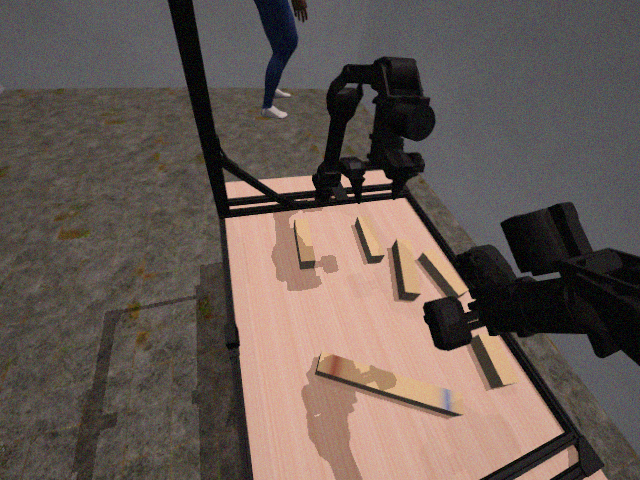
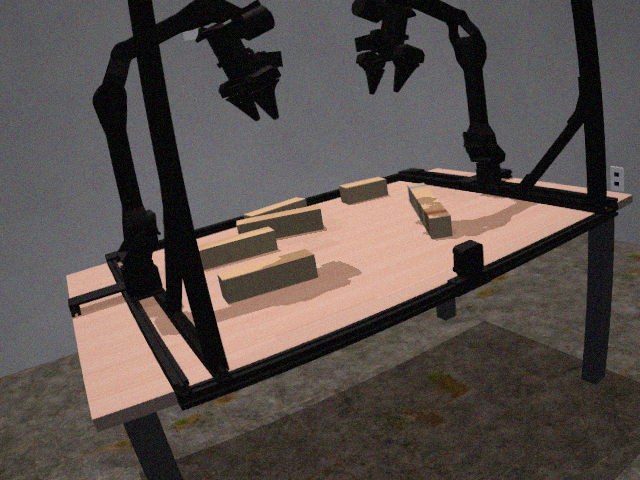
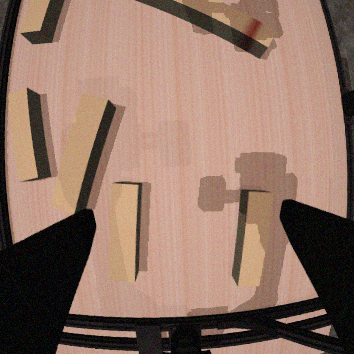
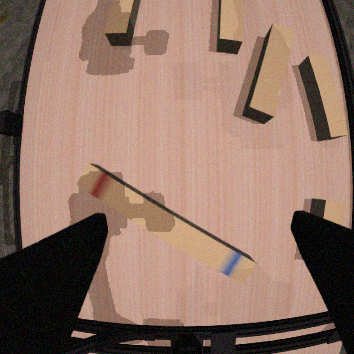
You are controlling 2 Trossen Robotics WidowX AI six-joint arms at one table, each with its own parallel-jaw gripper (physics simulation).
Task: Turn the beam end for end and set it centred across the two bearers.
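Seen in the pictures: left gripper, fingertip midpoint: [image 1: 376, 201] [image 2: 266, 119] [image 3: 188, 214]; right gripper, fingertip midpoint: [image 2: 383, 93] [image 4: 201, 222]; left arm's base, link origin: [image 1: 322, 196] [image 2: 144, 293] [image 3: 184, 336]; right arm's base, link origin: [image 2: 489, 183] [image 4: 186, 345].
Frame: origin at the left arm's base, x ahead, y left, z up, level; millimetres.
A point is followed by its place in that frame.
The beam [image 1: 418, 391] {z 25, x 689, y 18 mm} [image 2: 421, 198] {z 25, x 647, y -28 mm} [image 3: 205, 24] {z -4, x 611, y -67 mm} [image 4: 185, 237] {z 25, x 674, y -3 mm} lies flat and slanted on the table, with a red band [image 1: 334, 365] {z 25, x 586, y -152 mm} [image 4: 99, 185] {z 25, x 588, y -149 mm} near one end and a blue band [image 1: 447, 398] {z 25, x 722, y 78 mm} [image 4: 231, 263] {z 25, x 722, y 75 mm} near the other. Two plain, roughly parallel blocks, apparently the bearers, stand apart: one block [image 1: 305, 245] {z 25, x 235, y -130 mm} [image 2: 268, 281] {z 0, x 199, y -148 mm} [image 3: 253, 240] {z 25, x 210, y -123 mm} and another block [image 1: 368, 240] {z 25, x 254, y 79 mm} [image 2: 242, 248] {z 5, x 237, y 72 mm} [image 3: 127, 225] {z 25, x 248, y 85 mm}. My left gripper [image 1: 377, 198] {z 264, x 314, y -1 mm} [image 2: 267, 118] {z 264, x 314, y -1 mm} [image 3: 188, 214] {z 264, x 314, y -1 mm} is open and empty above the table. My right gripper [image 2: 384, 92] {z 277, x 601, y 0 mm} [image 4: 201, 222] {z 277, x 601, y 0 mm} is open and empty, high above the beam's area.
Three more plain blocks lie on the table: a slanted block [image 1: 406, 273] {z 31, x 399, y 141 mm} [image 3: 85, 150] {z 31, x 372, y 147 mm} [image 4: 270, 75] {z 31, x 393, y 153 mm}, a block [image 1: 443, 273] {z 25, x 423, y 267 mm} [image 4: 325, 100] {z 25, x 430, y 268 mm} beside it near the rail, and a block [image 1: 494, 361] {z 28, x 687, y 249 mm} [image 2: 363, 191] {z 8, x 665, y 245 mm} by the same rail. Black rails and uprights frame the table.
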